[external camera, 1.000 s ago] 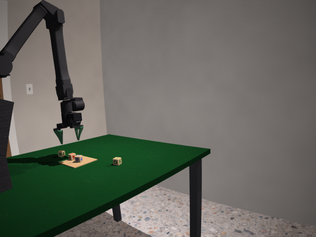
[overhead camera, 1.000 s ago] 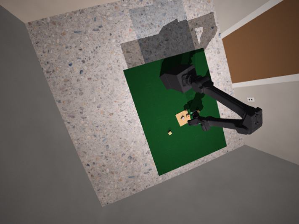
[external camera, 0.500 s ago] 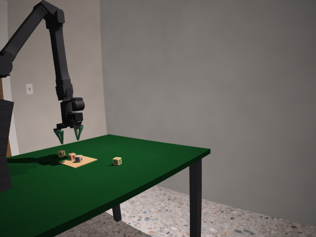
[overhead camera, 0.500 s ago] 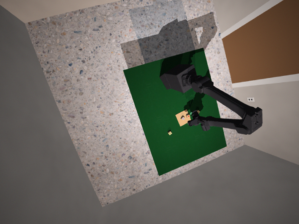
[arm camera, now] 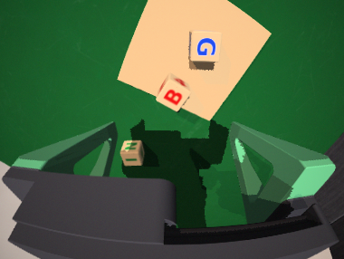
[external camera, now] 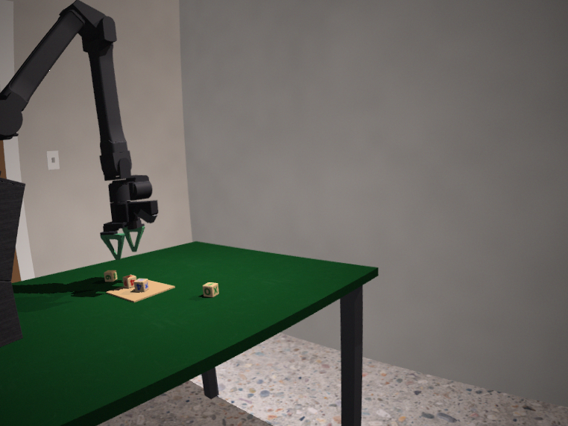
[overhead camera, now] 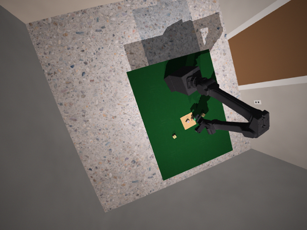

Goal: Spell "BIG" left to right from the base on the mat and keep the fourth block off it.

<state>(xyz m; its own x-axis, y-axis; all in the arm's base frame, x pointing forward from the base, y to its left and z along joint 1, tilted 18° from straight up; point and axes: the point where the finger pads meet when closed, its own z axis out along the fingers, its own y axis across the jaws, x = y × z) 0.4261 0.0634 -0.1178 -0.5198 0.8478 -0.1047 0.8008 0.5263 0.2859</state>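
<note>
Now: hand 8 cm above the B block. Also, from my hand: I block 13 cm to the left, 9 cm below; then tan mat 5 cm to the right, 10 cm below.
</note>
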